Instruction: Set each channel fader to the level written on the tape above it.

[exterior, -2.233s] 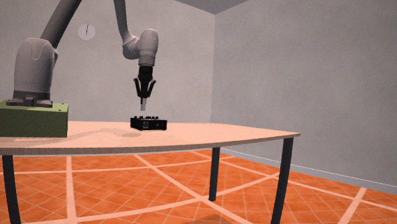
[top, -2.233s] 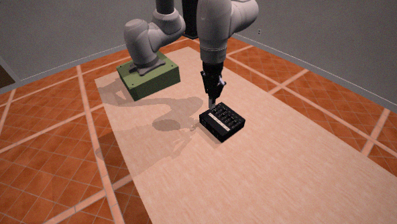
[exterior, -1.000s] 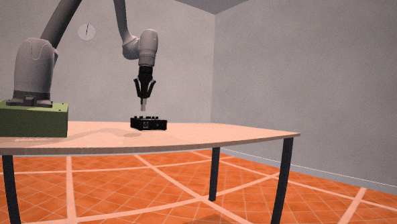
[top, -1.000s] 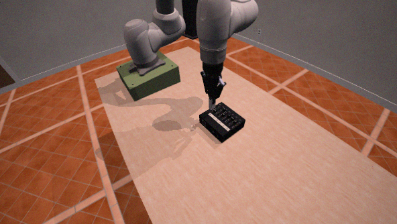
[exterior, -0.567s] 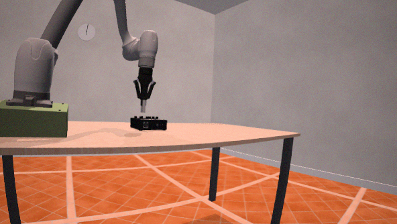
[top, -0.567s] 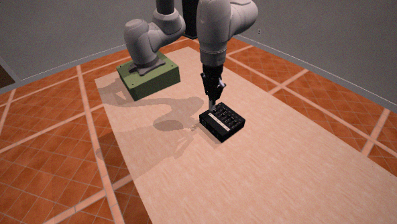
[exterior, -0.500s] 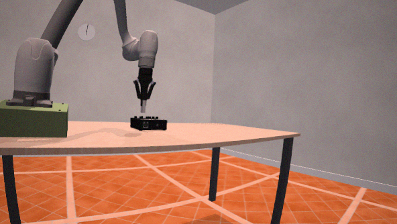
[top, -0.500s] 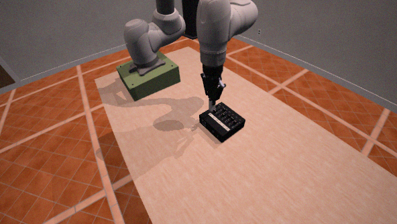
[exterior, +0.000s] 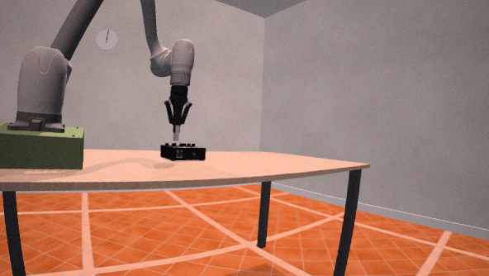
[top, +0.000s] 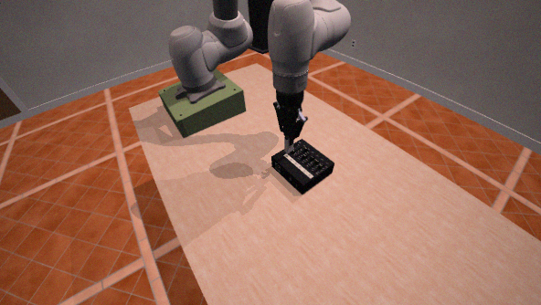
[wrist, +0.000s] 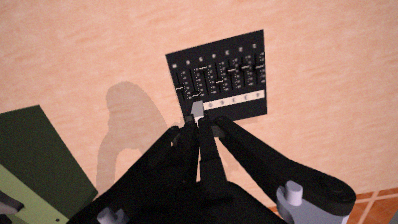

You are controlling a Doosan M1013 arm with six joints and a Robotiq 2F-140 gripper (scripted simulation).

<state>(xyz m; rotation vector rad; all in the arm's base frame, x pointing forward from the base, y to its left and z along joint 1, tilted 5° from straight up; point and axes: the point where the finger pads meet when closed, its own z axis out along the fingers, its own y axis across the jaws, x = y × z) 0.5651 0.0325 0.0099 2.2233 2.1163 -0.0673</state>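
Right now my hand is 5 cm above the fader cap, 4 cm to the right of it and 2 cm past it.
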